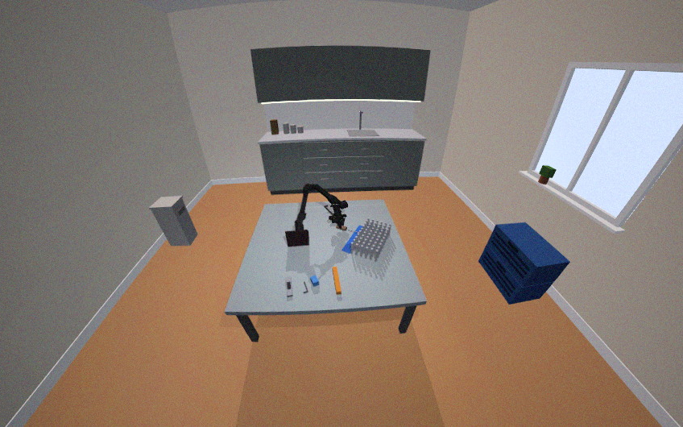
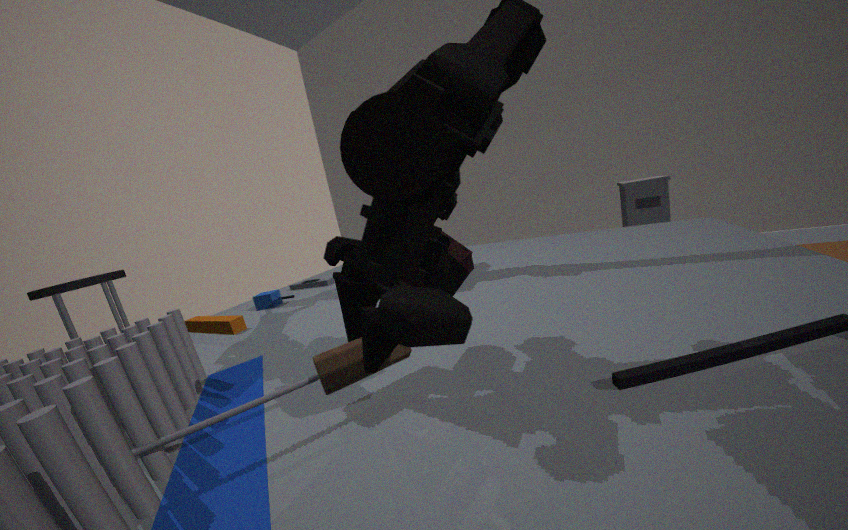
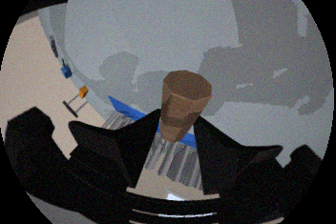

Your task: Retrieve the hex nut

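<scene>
Right now the blue taped strip is 100 mm ahead of my gripper tip, 110 mm to the right of it and 40 mm below it. From my gripper tip the other things lie so: hex nut 250 mm ahead, 170 mm to the right, 30 mm below; then hook tool 90 mm ahead, 60 mm to the right; then orange block 120 mm behind, 550 mm to the right, 20 mm below.
</scene>
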